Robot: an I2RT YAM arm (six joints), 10 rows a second.
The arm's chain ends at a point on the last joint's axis. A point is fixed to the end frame.
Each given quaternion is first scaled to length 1.
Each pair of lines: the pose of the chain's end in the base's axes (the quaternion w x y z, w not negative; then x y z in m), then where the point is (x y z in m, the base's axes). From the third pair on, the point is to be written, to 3 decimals.
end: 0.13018, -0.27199, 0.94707, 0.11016, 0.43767, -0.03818, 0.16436
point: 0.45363 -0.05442 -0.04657
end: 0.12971, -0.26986, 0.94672, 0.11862, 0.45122, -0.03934, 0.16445
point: 0.46591 -0.05215 -0.04681
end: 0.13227, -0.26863, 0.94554, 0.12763, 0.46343, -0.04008, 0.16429
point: 0.478 -0.049 -0.047
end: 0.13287, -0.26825, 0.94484, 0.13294, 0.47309, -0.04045, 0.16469
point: 0.487 -0.047 -0.047
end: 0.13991, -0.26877, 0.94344, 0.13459, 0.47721, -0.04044, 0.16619
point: 0.494 -0.045 -0.045
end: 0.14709, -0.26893, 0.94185, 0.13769, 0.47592, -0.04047, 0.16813
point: 0.496 -0.043 -0.043
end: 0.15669, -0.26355, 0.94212, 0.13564, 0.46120, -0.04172, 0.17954
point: 0.485 -0.044 -0.031
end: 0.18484, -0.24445, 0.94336, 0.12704, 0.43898, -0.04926, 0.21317
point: 0.473 -0.052 0.004
